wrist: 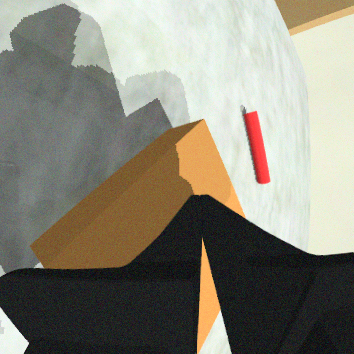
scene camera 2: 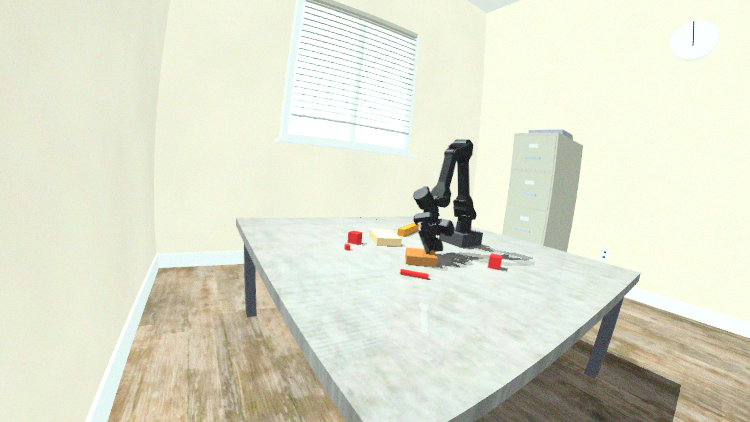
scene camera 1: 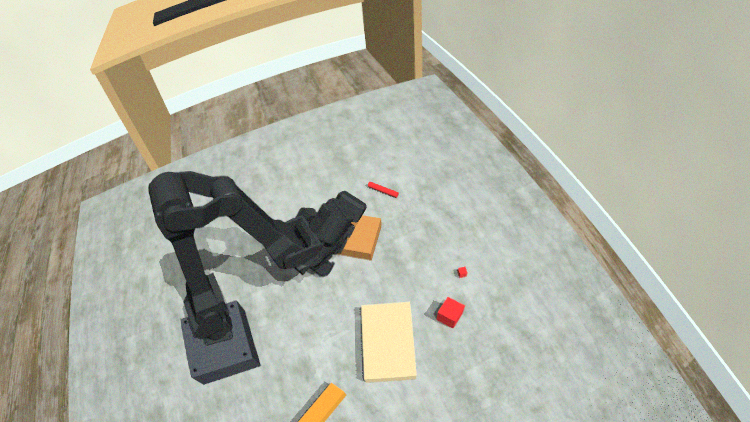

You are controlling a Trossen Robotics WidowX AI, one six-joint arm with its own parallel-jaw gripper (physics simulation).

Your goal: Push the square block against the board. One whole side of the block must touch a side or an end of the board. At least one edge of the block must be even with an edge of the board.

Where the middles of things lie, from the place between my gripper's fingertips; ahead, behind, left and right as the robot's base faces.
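My hand is 20 mm higher than the square block [scene camera 1: 361, 244], while being 10 mm short of it and 20 mm to the left of it. As for the pale tan board [scene camera 1: 388, 347], it is 20 mm below my hand, 10 mm behind it and 290 mm to the right of it.
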